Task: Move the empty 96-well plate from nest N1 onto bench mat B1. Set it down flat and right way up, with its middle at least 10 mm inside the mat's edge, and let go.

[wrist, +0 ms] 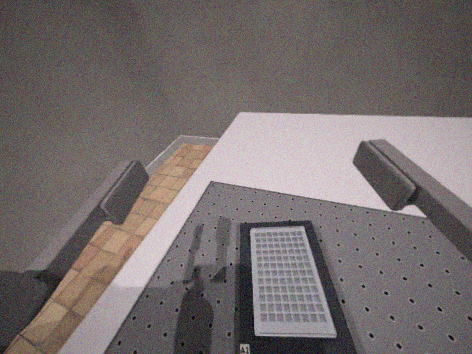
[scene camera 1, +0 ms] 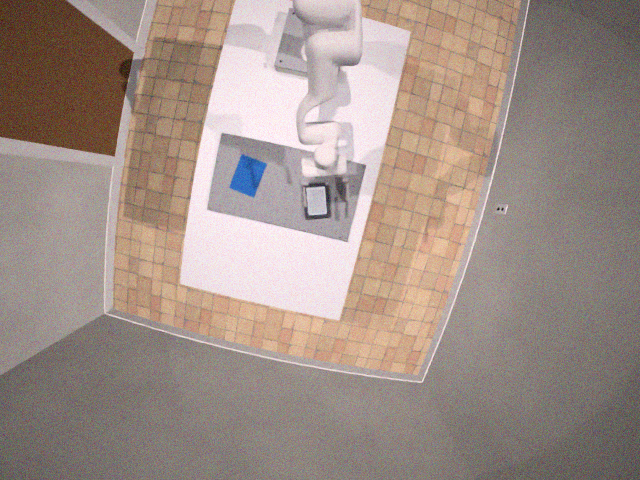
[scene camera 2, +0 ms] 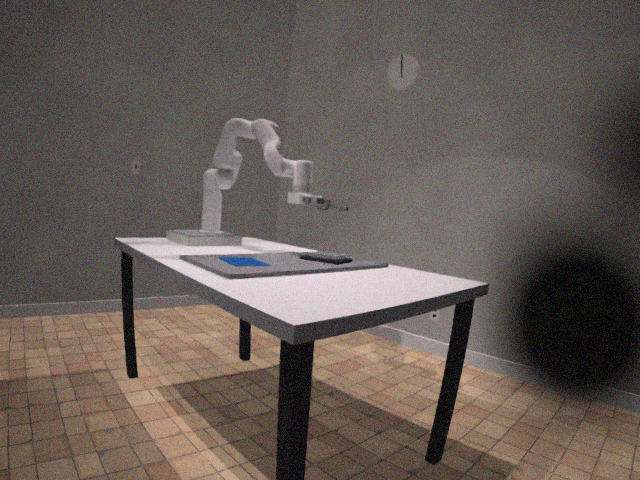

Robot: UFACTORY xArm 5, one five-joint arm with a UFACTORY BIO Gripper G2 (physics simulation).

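The white 96-well plate lies flat in the black nest, its wells facing up. The blue bench mat lies on the grey board to the left of the nest in both scene views; it does not show in the wrist view. My gripper is open and empty, its two fingers wide apart and level. It is high above the board, near the nest in the overhead view. In the wrist view the plate shows below the fingers.
The grey perforated board carries the nest and the mat on the white table. The arm's base plate stands at the table's far end. Finger shadows fall on the board beside the nest.
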